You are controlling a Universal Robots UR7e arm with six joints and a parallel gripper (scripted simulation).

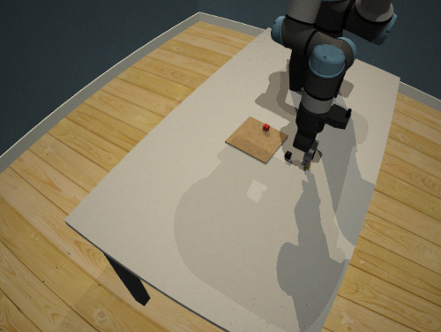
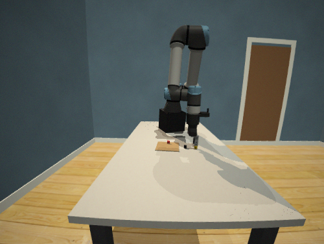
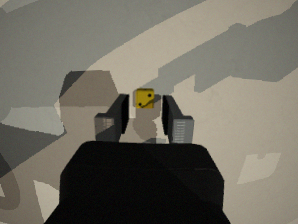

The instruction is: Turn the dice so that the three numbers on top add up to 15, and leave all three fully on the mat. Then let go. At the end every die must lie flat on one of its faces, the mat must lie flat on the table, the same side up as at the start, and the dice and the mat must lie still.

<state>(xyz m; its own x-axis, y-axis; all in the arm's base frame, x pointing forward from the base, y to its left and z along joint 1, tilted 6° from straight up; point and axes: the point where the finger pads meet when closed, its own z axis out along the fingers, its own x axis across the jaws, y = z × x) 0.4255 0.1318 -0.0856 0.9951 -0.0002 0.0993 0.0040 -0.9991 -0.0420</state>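
Right now the yellow die is 30 mm below my hand. The rest, counted from my hand: black die (60 mm to the right, 30 mm below, 10 mm behind); red die (160 mm to the right, 70 mm behind, 30 mm below); brown mat (170 mm to the right, 40 mm below, 20 mm behind).
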